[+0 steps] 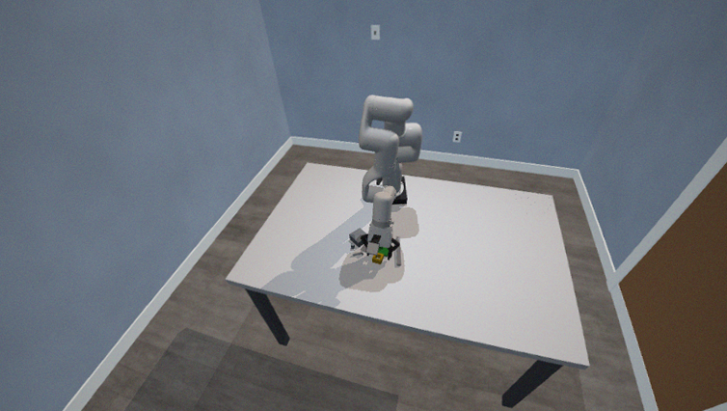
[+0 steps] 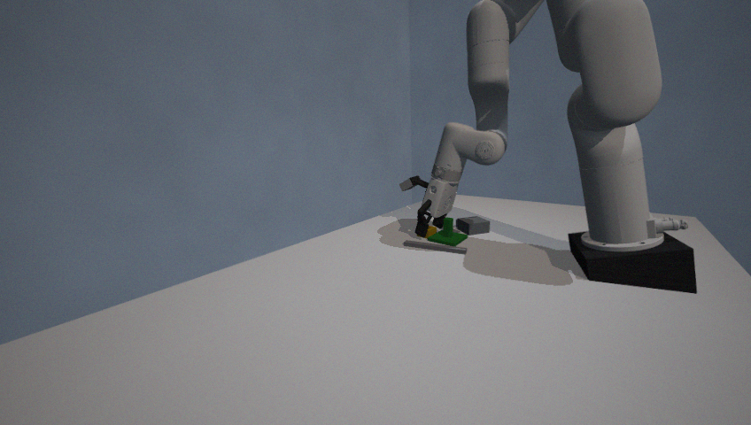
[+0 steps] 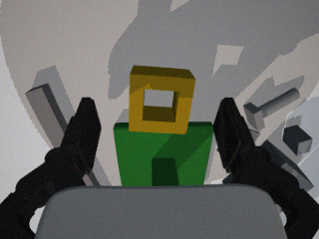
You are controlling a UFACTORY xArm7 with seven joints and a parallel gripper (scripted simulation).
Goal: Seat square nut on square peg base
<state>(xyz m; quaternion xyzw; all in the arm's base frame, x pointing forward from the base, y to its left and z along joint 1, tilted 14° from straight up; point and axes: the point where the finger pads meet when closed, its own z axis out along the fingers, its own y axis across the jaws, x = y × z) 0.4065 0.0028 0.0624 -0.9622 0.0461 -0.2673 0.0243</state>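
Right now the green base is 5 cm behind my hand and 1 cm below it. Also, from my hand: bolt: 1 cm behind, 9 cm to the right, 2 cm below; then grey block: 9 cm behind, 11 cm to the right, 1 cm below; then long grey bar: 5 cm behind, 8 cm to the left, 2 cm below.
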